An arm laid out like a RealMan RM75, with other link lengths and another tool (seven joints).
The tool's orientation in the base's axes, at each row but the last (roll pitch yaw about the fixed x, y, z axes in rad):
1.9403, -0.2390, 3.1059
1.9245, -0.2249, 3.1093
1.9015, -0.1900, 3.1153
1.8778, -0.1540, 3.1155
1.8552, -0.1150, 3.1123
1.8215, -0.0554, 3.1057
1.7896, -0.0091, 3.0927
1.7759, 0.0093, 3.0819
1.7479, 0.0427, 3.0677
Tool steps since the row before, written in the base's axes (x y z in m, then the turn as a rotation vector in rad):
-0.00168, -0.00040, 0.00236, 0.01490, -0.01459, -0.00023
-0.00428, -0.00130, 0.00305, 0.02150, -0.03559, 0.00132
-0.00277, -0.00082, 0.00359, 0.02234, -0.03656, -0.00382
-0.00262, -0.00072, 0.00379, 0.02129, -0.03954, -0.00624
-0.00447, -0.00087, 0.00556, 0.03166, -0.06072, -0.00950
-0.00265, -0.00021, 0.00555, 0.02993, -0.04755, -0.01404
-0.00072, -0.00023, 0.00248, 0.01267, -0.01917, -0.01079
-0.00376, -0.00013, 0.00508, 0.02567, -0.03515, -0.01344
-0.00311, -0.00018, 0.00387, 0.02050, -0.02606, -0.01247
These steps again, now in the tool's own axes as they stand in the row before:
0.00218, 0.00160, -0.00111, -0.01503, -0.00188, -0.01434
0.00481, 0.00141, -0.00205, -0.02177, -0.00614, -0.03491
0.00338, 0.00255, -0.00182, -0.02360, -0.01106, -0.03422
0.00315, 0.00295, -0.00176, -0.02301, -0.01439, -0.03632
0.00505, 0.00453, -0.00237, -0.03429, -0.02215, -0.05579
0.00294, 0.00515, -0.00163, -0.03235, -0.02341, -0.04195
0.00073, 0.00236, -0.00080, -0.01369, -0.01443, -0.01577
0.00370, 0.00494, -0.00139, -0.02760, -0.02024, -0.03006
0.00292, 0.00386, -0.00111, -0.02182, -0.01752, -0.02173

